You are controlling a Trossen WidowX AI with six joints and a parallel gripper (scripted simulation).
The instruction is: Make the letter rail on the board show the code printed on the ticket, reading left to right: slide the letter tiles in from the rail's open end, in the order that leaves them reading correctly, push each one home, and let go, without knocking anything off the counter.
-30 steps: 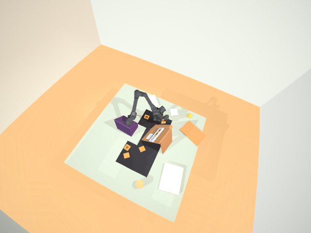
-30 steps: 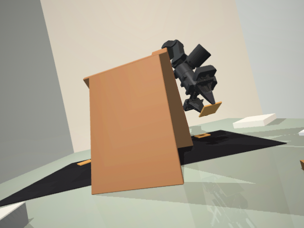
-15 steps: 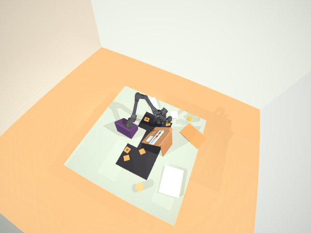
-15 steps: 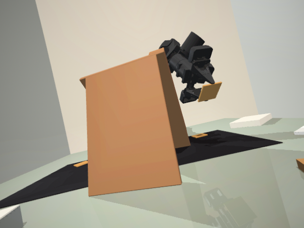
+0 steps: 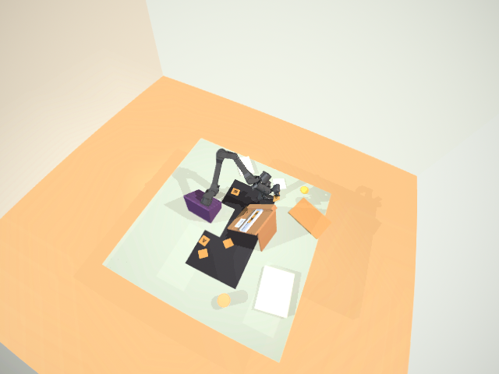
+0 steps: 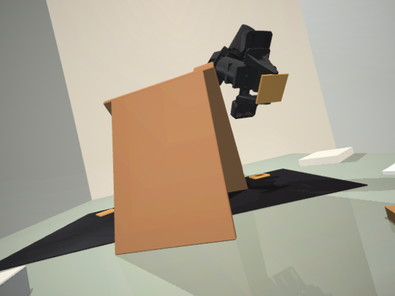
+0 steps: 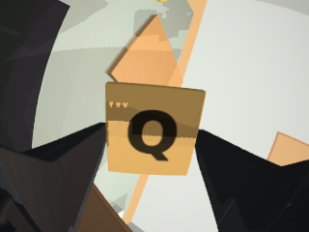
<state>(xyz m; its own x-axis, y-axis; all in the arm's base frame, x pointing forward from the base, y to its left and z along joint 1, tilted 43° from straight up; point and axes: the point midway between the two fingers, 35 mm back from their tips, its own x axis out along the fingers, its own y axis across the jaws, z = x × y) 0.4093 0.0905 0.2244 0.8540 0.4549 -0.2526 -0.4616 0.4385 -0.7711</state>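
My gripper tip is now 23 cm to the left of the white ticket, 18 cm past it and 13 cm above it. From my gripper tip the other things lie so: orange slab (32 cm ahead, 21 cm below, 5 cm to the left); black mat (24 cm to the right, 24 cm behind, 22 cm below); orange tile marked q (right at my gripper tip).
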